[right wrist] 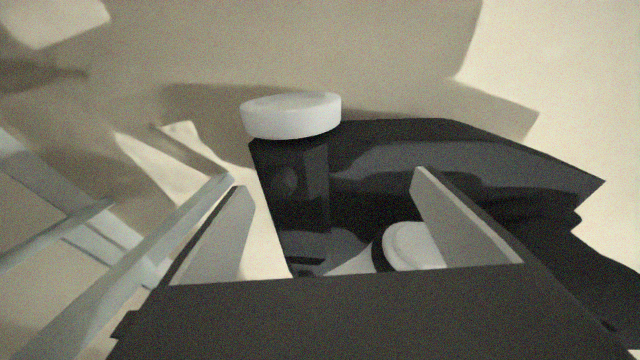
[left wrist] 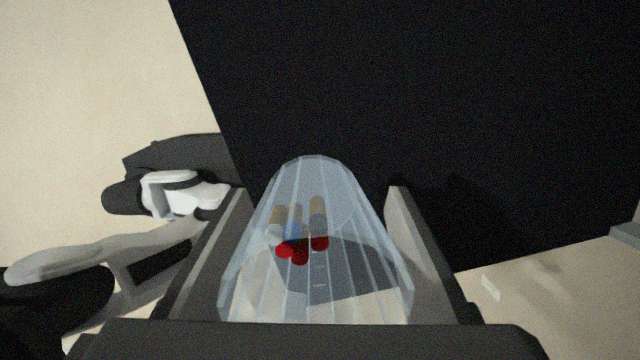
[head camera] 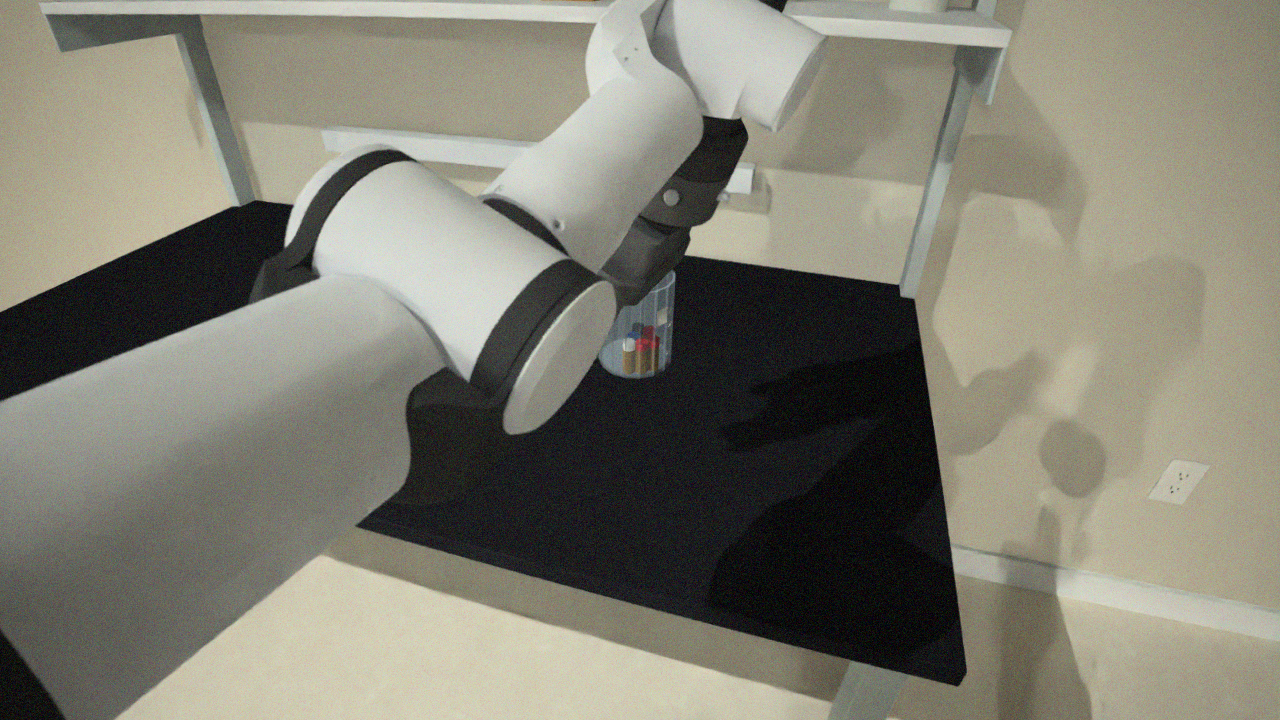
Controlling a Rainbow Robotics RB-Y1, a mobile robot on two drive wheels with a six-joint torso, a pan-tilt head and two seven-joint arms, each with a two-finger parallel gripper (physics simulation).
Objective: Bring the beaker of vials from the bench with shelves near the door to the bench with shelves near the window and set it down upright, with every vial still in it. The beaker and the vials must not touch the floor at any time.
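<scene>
The clear beaker (head camera: 660,313) (left wrist: 320,175) is upright in the head camera view. It holds several amber vials (head camera: 640,353) (left wrist: 300,245) with red, blue and white caps, which stand together at its bottom. My left gripper (head camera: 642,291) (left wrist: 317,199) is shut on the beaker, one finger on each side of its wall. The beaker appears to be held above the black bench top (head camera: 626,501) (left wrist: 400,75); the size of the gap cannot be told. My arm hides part of the beaker in the head camera view. My right gripper (right wrist: 328,187) is open and holds nothing.
A white shelf (head camera: 358,10) crosses above the bench, on grey uprights (head camera: 942,170). The wall with an outlet (head camera: 1178,481) is at the right. In the right wrist view, a dark column with a white round top (right wrist: 292,117) stands beyond the fingers, and pale metal bars (right wrist: 165,230) lie left.
</scene>
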